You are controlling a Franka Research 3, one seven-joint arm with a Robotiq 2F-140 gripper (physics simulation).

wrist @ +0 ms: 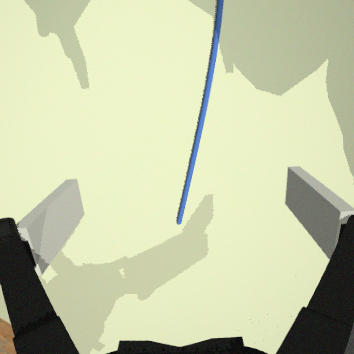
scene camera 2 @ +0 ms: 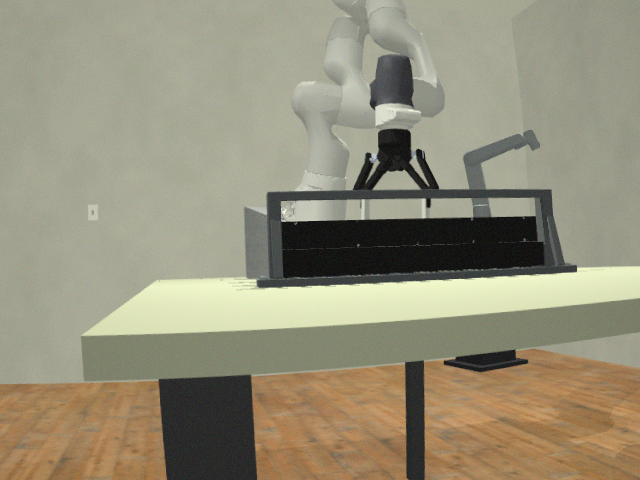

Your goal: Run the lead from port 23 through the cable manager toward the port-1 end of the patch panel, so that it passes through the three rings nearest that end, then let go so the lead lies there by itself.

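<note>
My gripper (scene camera 2: 395, 209) (wrist: 182, 191) is open, its fingers wide apart, and hangs beyond the dark frame in scene camera 2. The blue lead (wrist: 200, 122) runs from the top edge of the wrist view down to a loose end near the middle, between the spread fingers in the picture and untouched by them. The black patch panel rack stands in a grey frame (scene camera 2: 408, 194); two black strips (scene camera 2: 408, 231) show, one above the other. Which strip is the patch panel and which the cable manager I cannot tell. The rings and port numbers do not show.
The frame stands on a pale table (scene camera 2: 310, 304). A grey box (scene camera 2: 255, 242) stands behind its left end. A grey jointed arm (scene camera 2: 476, 178) rises behind its right part. Shadows of the arm and gripper fall on the table in the wrist view.
</note>
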